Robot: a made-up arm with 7 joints.
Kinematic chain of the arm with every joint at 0, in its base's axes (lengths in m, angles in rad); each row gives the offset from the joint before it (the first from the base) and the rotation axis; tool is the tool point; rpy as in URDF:
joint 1: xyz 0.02 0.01 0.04 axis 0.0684 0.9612 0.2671
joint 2: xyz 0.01 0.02 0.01 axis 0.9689 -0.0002 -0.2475
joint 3: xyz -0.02 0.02 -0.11 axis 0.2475 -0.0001 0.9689
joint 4: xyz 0.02 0 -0.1 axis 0.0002 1 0
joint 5: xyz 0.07 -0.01 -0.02 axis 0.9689 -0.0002 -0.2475
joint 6: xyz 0.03 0 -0.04 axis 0.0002 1 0
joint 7: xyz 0.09 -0.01 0 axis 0.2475 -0.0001 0.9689
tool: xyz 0 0 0.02 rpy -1.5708 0 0
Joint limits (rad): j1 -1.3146..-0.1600 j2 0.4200..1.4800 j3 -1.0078..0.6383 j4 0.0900..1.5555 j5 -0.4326..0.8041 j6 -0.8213..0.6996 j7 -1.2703..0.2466
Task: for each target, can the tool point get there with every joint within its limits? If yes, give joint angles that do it. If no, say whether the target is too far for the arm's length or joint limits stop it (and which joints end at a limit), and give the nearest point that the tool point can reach.
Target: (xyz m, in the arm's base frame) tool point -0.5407 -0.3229 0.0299
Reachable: no: too far | nearest point 0.0586 -0.0499 -0.1905 | short by 0.694 m
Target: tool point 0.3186 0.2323 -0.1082
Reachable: yes | joints -0.5959 1.0004 -0.4199 0.5609 0.6175 0.3942 -0.0060
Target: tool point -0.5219 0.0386 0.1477
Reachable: no: too far | nearest point 0.0426 0.1773 0.2713 | short by 0.594 m
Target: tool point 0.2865 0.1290 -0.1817
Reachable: yes | joints -0.4702 0.8683 -0.6519 0.2775 0.4951 0.3414 -1.1039
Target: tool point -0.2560 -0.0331 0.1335
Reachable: no: joint limits stop it (at a limit: joint 1, joint 2, joint 3, joint 4, joint 5, joint 6, joint 7) | nearest point 0.0426 0.1773 0.2713 | short by 0.390 m
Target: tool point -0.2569 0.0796 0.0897
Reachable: no: joint limits stop it (at a limit: joint 1, joint 2, joint 3, joint 4, joint 5, joint 6, joint 7) | nearest point 0.0426 0.1773 0.2713 | short by 0.364 m
